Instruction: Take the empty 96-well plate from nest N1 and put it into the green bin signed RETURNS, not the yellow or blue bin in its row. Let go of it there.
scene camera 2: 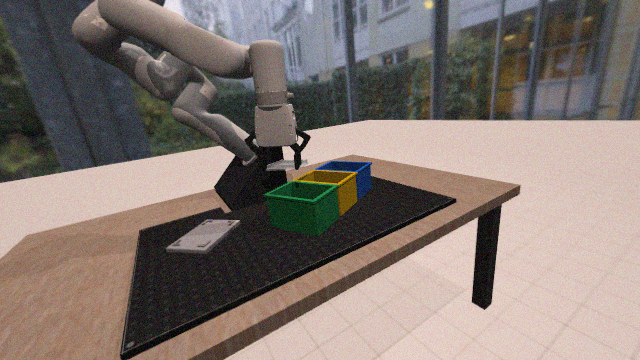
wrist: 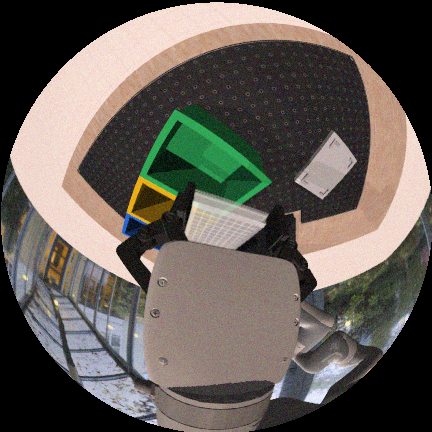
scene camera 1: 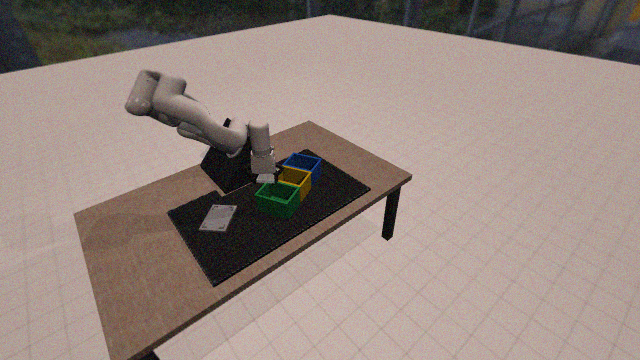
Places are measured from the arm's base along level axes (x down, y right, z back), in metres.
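Where they show: gripper, fingertip midpoint: (scene camera 2: 281, 168) (wrist: 233, 202) (scene camera 1: 265, 182); arm's base, origin of the base link: (scene camera 2: 254, 153).
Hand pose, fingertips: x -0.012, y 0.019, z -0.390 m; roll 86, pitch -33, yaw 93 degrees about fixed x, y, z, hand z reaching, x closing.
Note:
Each offset is from my fingertips to the top centre of the thing. "spot": to the spot under its first point. Level surfaces: height alone.
The clear 96-well plate {dx -0.010, dy -0.040, dz +0.053 m} (scene camera 1: 265, 178) (scene camera 2: 285, 165) (wrist: 222, 220) is held between the black fingers of my gripper (wrist: 233, 202), which is shut on its sides. The plate is about level, above the bins' rims. In the wrist view it overlaps the near edge of the green bin {dx +0.072, dy -0.159, dz +0.068 m} (scene camera 1: 278, 200) (scene camera 2: 302, 210) (wrist: 200, 152). In scene camera 1 it shows behind the green bin, on the robot's side. Nest N1 {dx +0.154, dy +0.214, dz +0.102 m} (scene camera 1: 218, 218) (scene camera 2: 203, 236) (wrist: 327, 166) is a light grey flat base with corner marks, and it holds no plate. The RETURNS sign cannot be read.
The yellow bin (scene camera 1: 306, 183) (scene camera 2: 348, 197) (wrist: 150, 201) and the blue bin {spot: dx +0.112, dy -0.308, dz +0.065 m} (scene camera 1: 316, 171) (scene camera 2: 365, 179) (wrist: 131, 225) stand in a row beyond the green one. The bins and nest are on a black mat {dx +0.172 m} (scene camera 1: 250, 245) (scene camera 2: 210, 280) (wrist: 280, 85) on the wooden table {dx +0.185 m} (scene camera 1: 125, 260) (scene camera 2: 65, 280).

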